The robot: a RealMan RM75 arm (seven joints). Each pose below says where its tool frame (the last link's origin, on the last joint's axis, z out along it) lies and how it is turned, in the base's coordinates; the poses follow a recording.
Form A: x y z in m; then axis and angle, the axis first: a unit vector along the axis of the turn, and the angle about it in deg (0 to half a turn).
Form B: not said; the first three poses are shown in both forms.
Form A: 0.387 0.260 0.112 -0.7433 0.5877 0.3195 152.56
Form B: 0.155 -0.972 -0.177 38.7; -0.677 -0.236 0.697 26.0; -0.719 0.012 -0.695 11.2; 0 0 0 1
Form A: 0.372 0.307 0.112 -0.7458 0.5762 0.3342 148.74
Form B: 0.177 -0.971 -0.163 37.2; -0.624 -0.239 0.744 30.7; -0.761 -0.030 -0.648 11.2; 0 0 0 1
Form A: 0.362 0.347 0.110 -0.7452 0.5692 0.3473 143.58
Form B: 0.198 -0.972 -0.129 36.2; -0.559 -0.220 0.799 34.7; -0.805 -0.086 -0.587 11.0; 0 0 0 1
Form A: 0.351 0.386 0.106 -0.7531 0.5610 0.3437 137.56
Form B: 0.248 -0.966 -0.071 35.1; -0.502 -0.191 0.843 38.6; -0.828 -0.173 -0.533 10.6; 0 0 0 1
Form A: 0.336 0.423 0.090 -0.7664 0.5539 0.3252 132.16
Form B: 0.310 -0.951 -0.006 33.6; -0.468 -0.158 0.869 42.3; -0.827 -0.267 -0.494 9.0; 0 0 0 1
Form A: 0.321 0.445 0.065 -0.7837 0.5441 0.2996 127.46
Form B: 0.380 -0.924 0.054 32.1; -0.448 -0.132 0.884 44.5; -0.810 -0.360 -0.464 6.5; 0 0 0 1
